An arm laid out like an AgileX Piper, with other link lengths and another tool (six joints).
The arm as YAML. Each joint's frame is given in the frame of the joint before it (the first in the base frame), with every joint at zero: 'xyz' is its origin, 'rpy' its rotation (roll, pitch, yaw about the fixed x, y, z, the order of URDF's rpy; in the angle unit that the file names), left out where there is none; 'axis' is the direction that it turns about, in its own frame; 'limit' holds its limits. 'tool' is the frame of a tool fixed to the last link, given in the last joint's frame.
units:
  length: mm
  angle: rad
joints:
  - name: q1
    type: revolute
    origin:
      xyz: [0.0, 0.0, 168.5]
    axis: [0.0, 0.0, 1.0]
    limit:
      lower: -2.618
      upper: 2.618
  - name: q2
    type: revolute
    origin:
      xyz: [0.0, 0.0, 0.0]
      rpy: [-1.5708, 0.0, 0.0]
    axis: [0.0, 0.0, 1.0]
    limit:
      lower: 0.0
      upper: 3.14
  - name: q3
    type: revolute
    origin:
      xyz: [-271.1, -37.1, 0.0]
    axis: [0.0, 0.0, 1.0]
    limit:
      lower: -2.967
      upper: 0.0
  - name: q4
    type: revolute
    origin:
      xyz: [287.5, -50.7, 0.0]
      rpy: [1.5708, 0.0, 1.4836]
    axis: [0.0, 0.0, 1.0]
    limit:
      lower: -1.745
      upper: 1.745
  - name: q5
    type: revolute
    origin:
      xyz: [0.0, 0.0, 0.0]
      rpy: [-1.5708, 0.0, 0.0]
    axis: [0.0, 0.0, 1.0]
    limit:
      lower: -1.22
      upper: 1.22
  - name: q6
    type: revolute
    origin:
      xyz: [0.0, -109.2, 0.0]
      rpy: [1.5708, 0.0, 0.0]
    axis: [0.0, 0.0, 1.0]
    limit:
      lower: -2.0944
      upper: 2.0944
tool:
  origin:
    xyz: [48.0, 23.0, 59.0]
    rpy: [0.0, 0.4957, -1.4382]
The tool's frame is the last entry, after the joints.
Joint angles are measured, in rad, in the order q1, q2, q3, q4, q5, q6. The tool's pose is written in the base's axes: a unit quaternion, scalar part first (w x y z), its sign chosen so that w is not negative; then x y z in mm. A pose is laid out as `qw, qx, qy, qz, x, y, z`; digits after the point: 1 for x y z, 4 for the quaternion.
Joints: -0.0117 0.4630 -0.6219 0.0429 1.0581 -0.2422
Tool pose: 0.0999, -0.6006, 0.6709, -0.4234, 127.8, 16.7, 261.0
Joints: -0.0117 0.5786 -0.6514 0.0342 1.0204 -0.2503
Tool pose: 0.0803, -0.6122, 0.6694, -0.4130, 146.6, 14.5, 258.2
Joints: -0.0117 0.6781 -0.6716 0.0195 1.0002 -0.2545
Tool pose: 0.0556, -0.6251, 0.6678, -0.4002, 160.5, 11.6, 251.1
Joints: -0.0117 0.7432 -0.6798 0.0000 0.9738 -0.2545
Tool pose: 0.0391, -0.6313, 0.6651, -0.3969, 171.1, 8.2, 244.4
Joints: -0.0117 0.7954 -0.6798 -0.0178 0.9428 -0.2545
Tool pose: 0.0265, -0.6359, 0.6619, -0.3959, 180.0, 5.1, 236.8
